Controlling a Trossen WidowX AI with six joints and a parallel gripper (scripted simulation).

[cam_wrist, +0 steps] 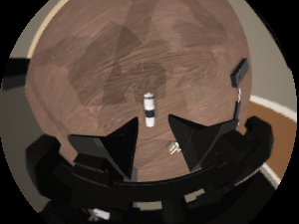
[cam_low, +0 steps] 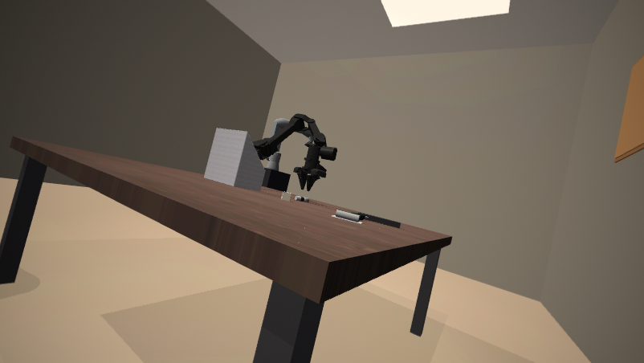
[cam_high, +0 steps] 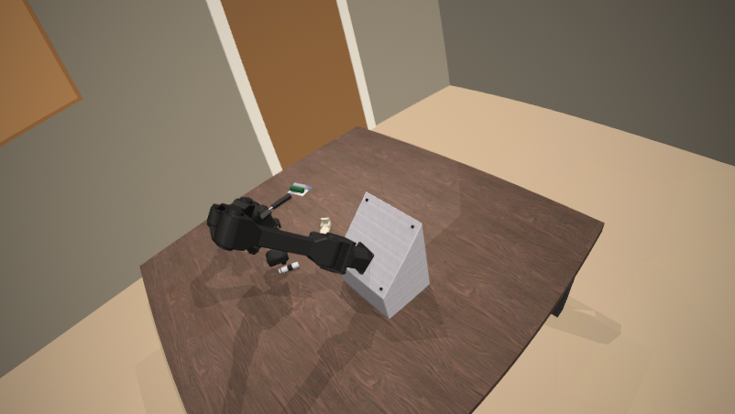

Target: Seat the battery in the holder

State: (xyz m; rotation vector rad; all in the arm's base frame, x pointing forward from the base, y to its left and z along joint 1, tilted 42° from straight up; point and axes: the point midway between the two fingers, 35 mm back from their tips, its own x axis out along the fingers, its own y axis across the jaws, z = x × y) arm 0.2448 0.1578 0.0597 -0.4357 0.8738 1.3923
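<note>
The cylindrical battery is 40 mm below my gripper tip. Round my gripper tip: black-handled screwdriver 360 mm ahead, 100 mm to the right, 40 mm below.
</note>
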